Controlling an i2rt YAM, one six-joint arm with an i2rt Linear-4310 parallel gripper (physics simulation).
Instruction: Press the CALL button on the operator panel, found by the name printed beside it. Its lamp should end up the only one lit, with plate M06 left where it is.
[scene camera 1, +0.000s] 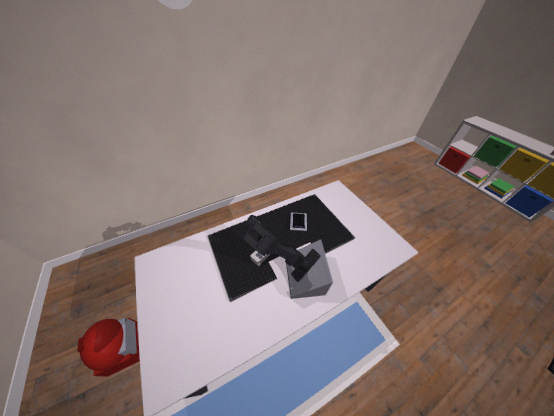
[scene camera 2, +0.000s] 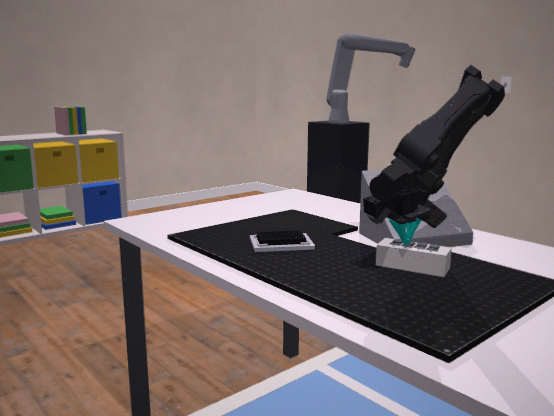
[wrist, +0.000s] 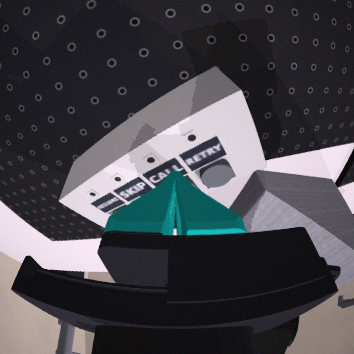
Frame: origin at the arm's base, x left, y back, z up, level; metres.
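Where they show: gripper, fingertip midpoint: (scene camera 2: 406, 244) (wrist: 174, 178); arm's base, origin of the base link: (scene camera 1: 305, 265).
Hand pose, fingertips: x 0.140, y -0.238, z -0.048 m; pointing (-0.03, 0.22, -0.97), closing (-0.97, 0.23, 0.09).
Note:
Things, the pixels of their centre, and the offset from my fingertips. Level surfaces: height alone.
- white operator panel, body centre: (wrist: 151, 162) (scene camera 2: 413, 256) (scene camera 1: 263, 252) dy +0.003, dx +0.019, dz -0.026 m
- CALL, body centre: (wrist: 164, 173) dy -0.006, dx +0.006, dz -0.001 m
- RETRY, body centre: (wrist: 203, 154) dy -0.015, dx -0.023, dz -0.001 m
- round grey button, body centre: (wrist: 215, 172) dy +0.006, dx -0.030, dz -0.002 m
- dark plate, body centre: (scene camera 2: 281, 237) (scene camera 1: 298, 220) dy -0.111, dx -0.330, dz -0.035 m
- black mat, its level: dz -0.054 m
- white table, its level: dz -0.067 m
The white operator panel (scene camera 1: 258, 258) (scene camera 2: 412, 262) (wrist: 240, 120) stands on the black perforated mat. In the wrist view its labels read RESUME, SKIP, CALL (wrist: 165, 171) and RETRY (wrist: 204, 153). The round grey button (wrist: 217, 173) beside RETRY shows; the CALL button is hidden behind the teal fingertips. All the small lamps look dark, including the one (wrist: 151, 160) above CALL. My gripper (scene camera 2: 407, 243) (wrist: 174, 178) is shut and empty, its tips at the lower edge of the CALL label, at or very near the panel top. Plate M06, seemingly the dark plate (scene camera 1: 299, 220) (scene camera 2: 281, 237), sits in a light frame on the mat.
The grey wedge-shaped block (scene camera 1: 309, 280) (scene camera 2: 372, 222) (wrist: 295, 205) stands close beside the panel, by the arm's base. The black mat (scene camera 1: 235, 280) (scene camera 2: 320, 280) lies on the white table (scene camera 1: 180, 320). Another grey arm (scene camera 2: 340, 75) stands on a black pedestal behind.

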